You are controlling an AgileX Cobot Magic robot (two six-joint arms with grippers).
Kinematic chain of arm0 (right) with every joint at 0, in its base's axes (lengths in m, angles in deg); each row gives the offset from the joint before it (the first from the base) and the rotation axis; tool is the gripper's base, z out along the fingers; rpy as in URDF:
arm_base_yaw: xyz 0 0 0.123 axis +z
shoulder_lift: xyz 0 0 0 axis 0.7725 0.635 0
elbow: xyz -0.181 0.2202 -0.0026 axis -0.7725 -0.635 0
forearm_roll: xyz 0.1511 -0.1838 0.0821 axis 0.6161 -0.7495 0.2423
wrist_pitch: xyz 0 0 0 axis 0.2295 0.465 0.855
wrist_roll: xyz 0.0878 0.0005 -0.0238 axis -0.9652 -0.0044 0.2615
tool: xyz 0 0 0 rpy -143.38 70.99 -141.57
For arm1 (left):
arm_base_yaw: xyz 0 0 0.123 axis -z
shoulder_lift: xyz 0 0 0 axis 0.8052 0.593 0
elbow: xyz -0.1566 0.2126 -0.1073 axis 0.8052 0.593 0
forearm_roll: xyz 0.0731 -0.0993 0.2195 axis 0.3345 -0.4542 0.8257
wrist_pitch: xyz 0 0 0 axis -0.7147 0.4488 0.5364
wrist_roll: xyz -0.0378 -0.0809 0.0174 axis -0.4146 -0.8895 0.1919
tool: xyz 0 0 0 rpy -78.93 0.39 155.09
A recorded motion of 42 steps. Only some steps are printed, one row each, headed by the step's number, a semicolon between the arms.
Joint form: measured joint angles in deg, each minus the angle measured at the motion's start. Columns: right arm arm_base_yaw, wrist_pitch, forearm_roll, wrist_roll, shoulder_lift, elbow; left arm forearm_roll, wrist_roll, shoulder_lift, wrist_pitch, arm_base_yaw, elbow.
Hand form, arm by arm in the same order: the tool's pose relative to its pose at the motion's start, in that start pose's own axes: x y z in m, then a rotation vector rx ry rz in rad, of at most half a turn. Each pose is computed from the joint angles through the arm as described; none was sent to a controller.
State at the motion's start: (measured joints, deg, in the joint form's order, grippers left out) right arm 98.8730 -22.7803 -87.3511 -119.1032 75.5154 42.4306; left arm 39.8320 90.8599 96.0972 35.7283 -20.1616 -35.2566
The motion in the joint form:
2: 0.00 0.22 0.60 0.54 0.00 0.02; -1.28 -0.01 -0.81 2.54 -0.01 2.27
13: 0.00 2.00 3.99 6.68 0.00 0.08; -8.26 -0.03 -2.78 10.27 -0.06 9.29
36: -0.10 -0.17 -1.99 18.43 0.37 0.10; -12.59 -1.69 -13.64 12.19 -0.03 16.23
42: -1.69 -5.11 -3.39 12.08 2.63 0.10; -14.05 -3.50 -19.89 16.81 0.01 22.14
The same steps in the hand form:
2: 0.0005 0.0002 -0.0001 -0.0017 0.0067 -0.0008; 0.0069 0.0006 0.0004 -0.0145 -0.0179 -0.0265
13: 0.0045 0.0007 -0.0003 -0.0080 0.0523 -0.0601; 0.0296 0.0029 0.0032 -0.0524 -0.0706 -0.1599
36: -0.0018 -0.0010 0.0015 0.0168 -0.0097 -0.3499; 0.0474 -0.0090 -0.0353 -0.0477 -0.1806 -0.2430
42: -0.0078 -0.0003 0.0128 -0.0001 -0.0481 -0.2495; 0.0676 -0.0106 -0.0511 -0.0871 -0.2550 -0.2993

